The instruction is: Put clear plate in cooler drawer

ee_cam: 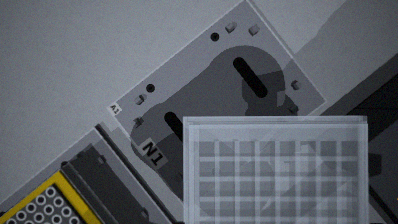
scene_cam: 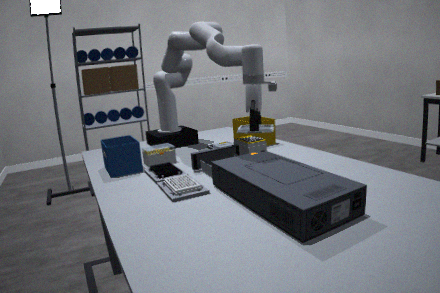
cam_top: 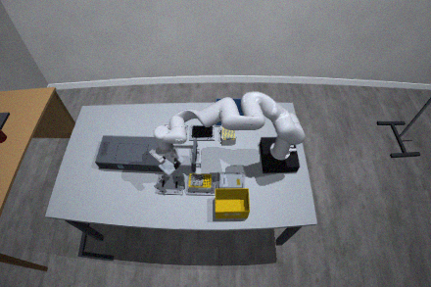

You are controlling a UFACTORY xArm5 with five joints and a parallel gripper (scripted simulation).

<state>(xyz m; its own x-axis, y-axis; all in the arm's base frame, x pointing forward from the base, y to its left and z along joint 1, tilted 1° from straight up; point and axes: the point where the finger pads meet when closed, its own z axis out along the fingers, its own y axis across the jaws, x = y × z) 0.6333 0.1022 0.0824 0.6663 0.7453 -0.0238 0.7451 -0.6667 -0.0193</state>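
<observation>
Right now my hand is 120 mm above the cooler drawer, 110 mm to the left of it and 20 mm past it. Also, from my hand: grey work nest N1: 150 mm below, 70 mm to the left, 30 mm ahead; yellow tip rack: 160 mm behind, 100 mm below, 70 mm to the left; clear plate: 10 mm below.
</observation>
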